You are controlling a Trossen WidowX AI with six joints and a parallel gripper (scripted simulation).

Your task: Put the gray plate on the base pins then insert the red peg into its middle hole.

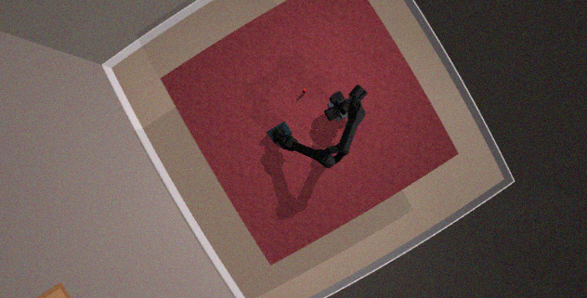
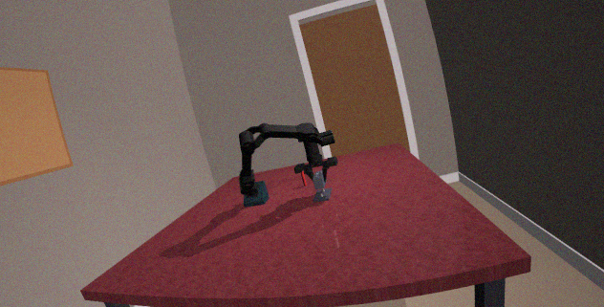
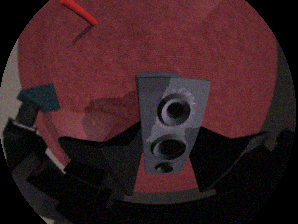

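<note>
Now: gripper tip 5 cm above the base. From my gripper tip the other things lie so: red peg 19 cm to the left, 11 cm behind, 2 cm below; then gray plate 3 cm above.
</note>
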